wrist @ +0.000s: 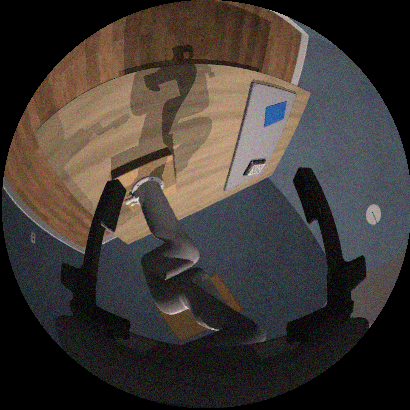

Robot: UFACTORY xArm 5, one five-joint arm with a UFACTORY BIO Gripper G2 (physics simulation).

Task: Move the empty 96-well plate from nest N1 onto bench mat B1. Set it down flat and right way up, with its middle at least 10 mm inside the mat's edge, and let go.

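Pixels of known places: hand, its tool point: [205, 198]; arm's base, origin of its link: [146, 187].
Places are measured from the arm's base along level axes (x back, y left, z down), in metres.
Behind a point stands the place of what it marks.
Observation:
The 96-well plate [256, 168] {y -0.195, x -0.662, z 0.009 m} shows small and pale in the wrist view, right of the middle, and appears to sit in a dark-rimmed nest at one end of a grey board. A flat blue rectangle, which looks like the bench mat [275, 114] {y 0.201, x -0.663, z 0.031 m}, lies near the board's other end, apart from the plate. My gripper [210, 179] {y 0.338, x -0.026, z -0.320 m} is open, its two black fingers wide apart at the left and right, with no object between them. It is well away from the plate and the mat. Labels and individual wells are too small to read.
The grey board [245, 135] {y 0.081, x -0.480, z 0.033 m} lies on the wooden table [220, 100] {y 0.263, x -0.313, z 0.046 m}, near its edge. The arm's grey links [162, 215] {y 0.045, x -0.009, z -0.158 m} rise from a round base on the table. A raised wooden block stands beside the base, and the arm casts shadows on the table. A round clock [373, 214] hangs on the blue wall.

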